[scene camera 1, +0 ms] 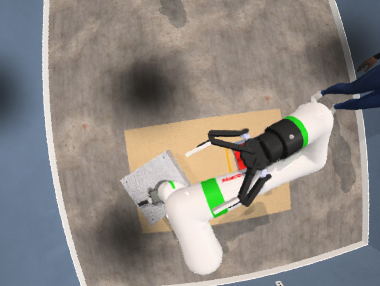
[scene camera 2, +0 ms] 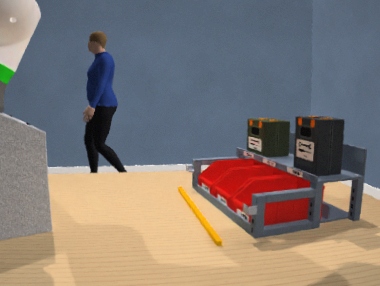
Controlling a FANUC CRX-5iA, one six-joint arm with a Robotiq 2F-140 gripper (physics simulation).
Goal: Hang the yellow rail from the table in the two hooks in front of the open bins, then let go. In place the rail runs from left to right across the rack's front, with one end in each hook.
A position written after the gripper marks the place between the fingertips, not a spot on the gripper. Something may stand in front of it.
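Observation:
Dark grey toolbox [scene camera 2: 318, 149], visible. Gripper [scene camera 1: 199, 183], visible too.

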